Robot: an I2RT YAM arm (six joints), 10 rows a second.
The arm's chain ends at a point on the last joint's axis. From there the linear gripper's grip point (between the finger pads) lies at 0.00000 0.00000 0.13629 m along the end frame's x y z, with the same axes.
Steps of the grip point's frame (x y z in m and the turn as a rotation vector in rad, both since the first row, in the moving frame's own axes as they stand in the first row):
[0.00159 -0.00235 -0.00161 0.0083 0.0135 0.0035]
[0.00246 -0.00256 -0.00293 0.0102 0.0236 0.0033]
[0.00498 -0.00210 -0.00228 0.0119 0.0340 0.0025]
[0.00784 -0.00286 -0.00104 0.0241 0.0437 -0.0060]
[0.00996 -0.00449 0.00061 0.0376 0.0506 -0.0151]
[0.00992 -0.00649 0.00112 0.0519 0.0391 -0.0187]
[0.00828 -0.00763 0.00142 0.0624 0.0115 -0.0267]
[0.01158 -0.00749 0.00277 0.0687 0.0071 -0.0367]
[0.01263 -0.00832 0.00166 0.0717 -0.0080 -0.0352]
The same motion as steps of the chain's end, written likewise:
[-0.00025 -0.00122 -0.00159 0.0083 0.0135 0.0035]
[-0.00076 -0.00118 -0.00288 0.0102 0.0236 0.0033]
[0.00035 -0.00048 -0.00219 0.0119 0.0340 0.0025]
[0.00190 0.00044 -0.00087 0.0241 0.0437 -0.0060]
[0.00311 0.00068 0.00088 0.0376 0.0506 -0.0151]
[0.00466 0.00063 0.00141 0.0519 0.0391 -0.0187]
[0.00683 0.00089 0.00169 0.0624 0.0115 -0.0267]
[0.01079 0.00188 0.00309 0.0687 0.0071 -0.0367]
[0.01389 0.00142 0.00201 0.0717 -0.0080 -0.0352]

